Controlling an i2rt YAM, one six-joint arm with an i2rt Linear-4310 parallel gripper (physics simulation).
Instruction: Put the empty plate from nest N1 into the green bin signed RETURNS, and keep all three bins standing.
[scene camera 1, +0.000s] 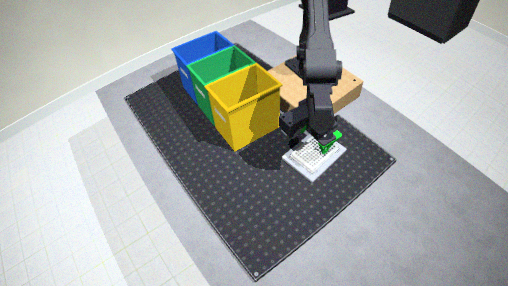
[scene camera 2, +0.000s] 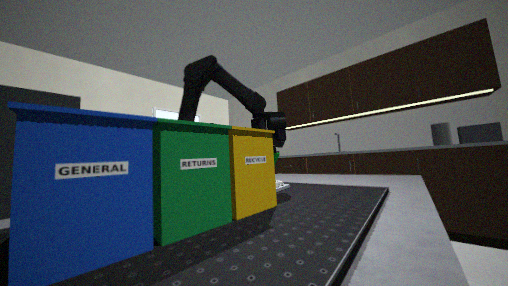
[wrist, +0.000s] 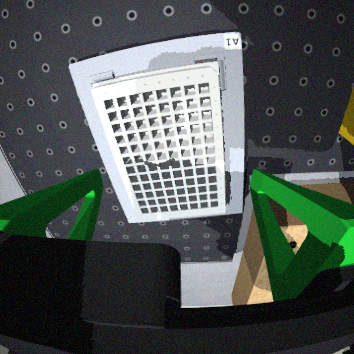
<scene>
The pictures show: my gripper, a yellow bin, a white plate, a green bin and a blue bin.
</scene>
